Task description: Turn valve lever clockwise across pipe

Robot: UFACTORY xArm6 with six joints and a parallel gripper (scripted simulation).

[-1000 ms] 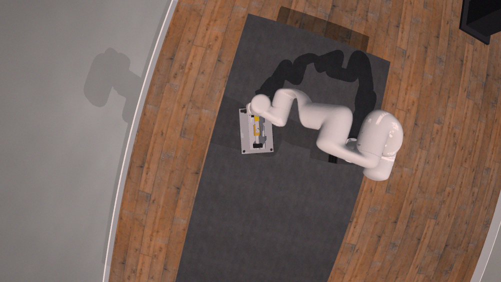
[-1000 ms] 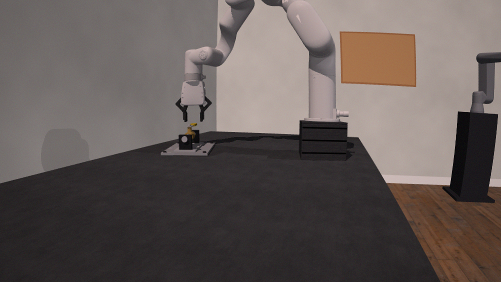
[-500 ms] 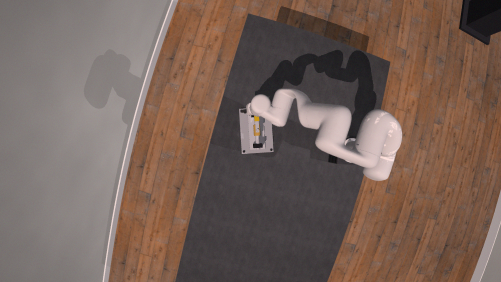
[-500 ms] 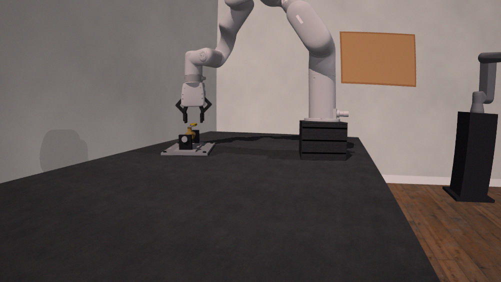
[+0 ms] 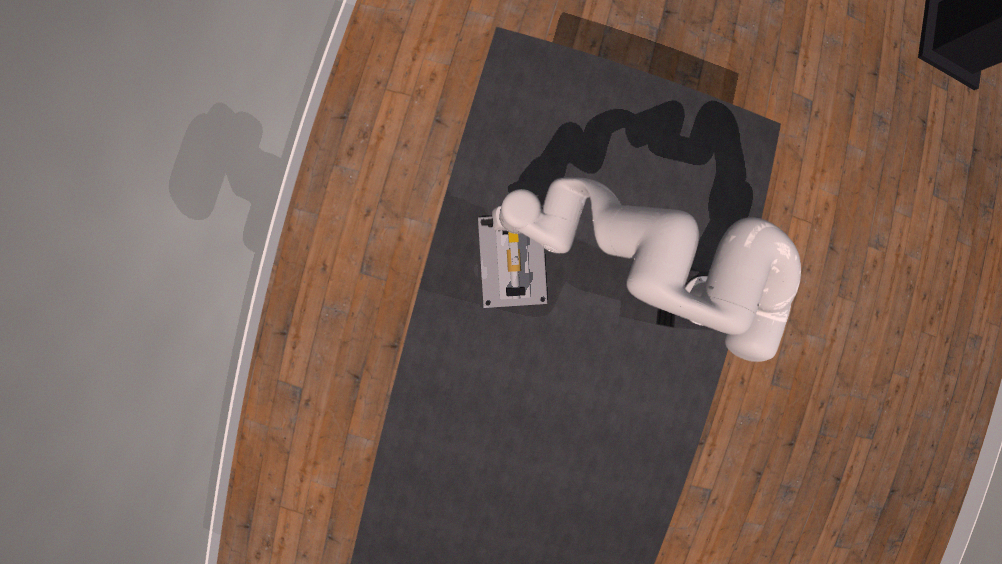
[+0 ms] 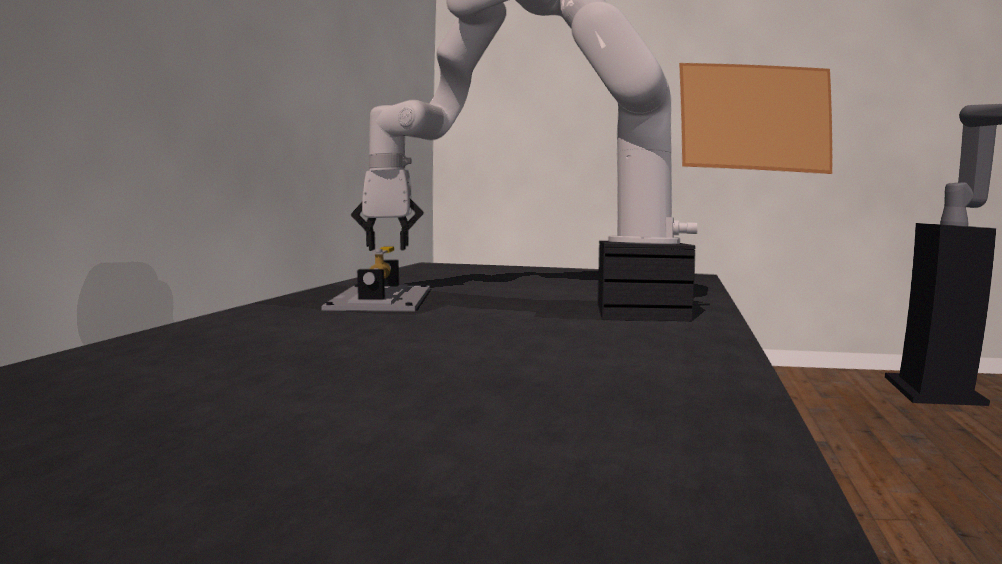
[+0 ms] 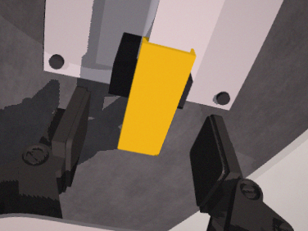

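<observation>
Now: hand 50 mm to the right of the lever, 20 mm past it and 10 mm above it.
</observation>
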